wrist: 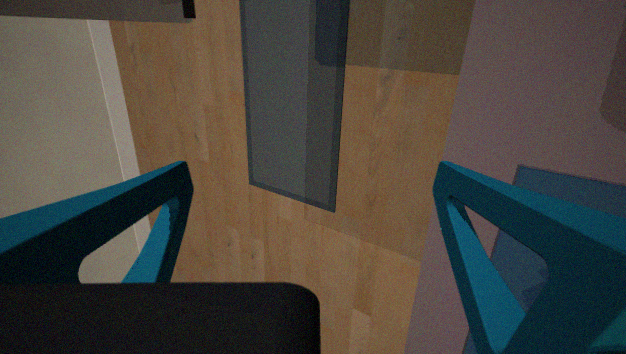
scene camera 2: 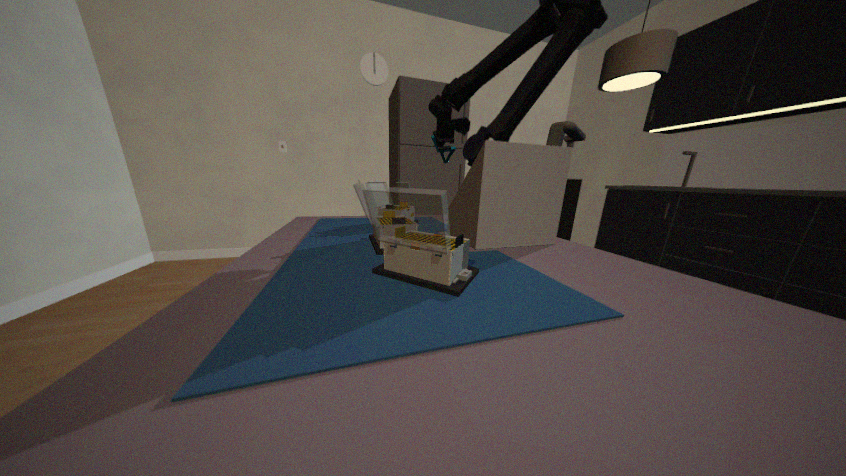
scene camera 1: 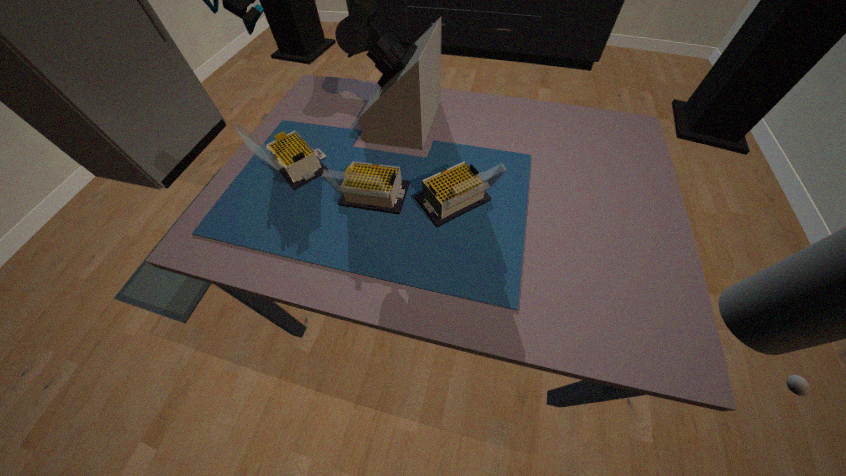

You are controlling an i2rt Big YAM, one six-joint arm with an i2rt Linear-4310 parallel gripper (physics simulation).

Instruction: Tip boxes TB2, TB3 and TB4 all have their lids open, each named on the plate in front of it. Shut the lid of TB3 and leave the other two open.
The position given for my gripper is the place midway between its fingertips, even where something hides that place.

Note:
I see my gripper [wrist: 313,175] and a blue mat [scene camera 2: 323,310].
The blue mat is seen too in scene camera 1 [scene camera 1: 478,256].

